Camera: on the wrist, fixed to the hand. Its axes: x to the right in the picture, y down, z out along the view.
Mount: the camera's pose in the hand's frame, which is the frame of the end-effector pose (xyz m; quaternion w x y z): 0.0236 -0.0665 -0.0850 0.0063 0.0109 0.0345 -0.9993
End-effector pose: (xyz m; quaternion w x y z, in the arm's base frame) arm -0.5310 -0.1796 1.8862 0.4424 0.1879 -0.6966 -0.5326
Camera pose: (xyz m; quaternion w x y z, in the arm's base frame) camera -0.4882 -0.2699 1.8391 0.5075 -0.7205 -0.1928 0.4314
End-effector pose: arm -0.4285 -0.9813 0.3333 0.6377 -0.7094 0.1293 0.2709
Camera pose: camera -0.3553 -1.0501 0.3792 0.2780 -0.1361 -0.6831 -0.6614
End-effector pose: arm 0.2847 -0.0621 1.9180 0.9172 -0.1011 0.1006 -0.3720
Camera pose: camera 0.2352 -0.1348 1.8512 0.3683 0.0783 0.0728 0.9235
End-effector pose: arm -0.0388 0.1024 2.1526 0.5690 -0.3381 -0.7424 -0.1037
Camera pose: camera -0.0171 0.0158 2.2177 0.0707 -0.7496 0.3241 0.5728
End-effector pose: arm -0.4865 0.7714 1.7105 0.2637 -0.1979 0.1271 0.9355
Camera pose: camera -0.4430 0.8079 1.6157 0.9343 -0.1577 -0.1777 -0.2658
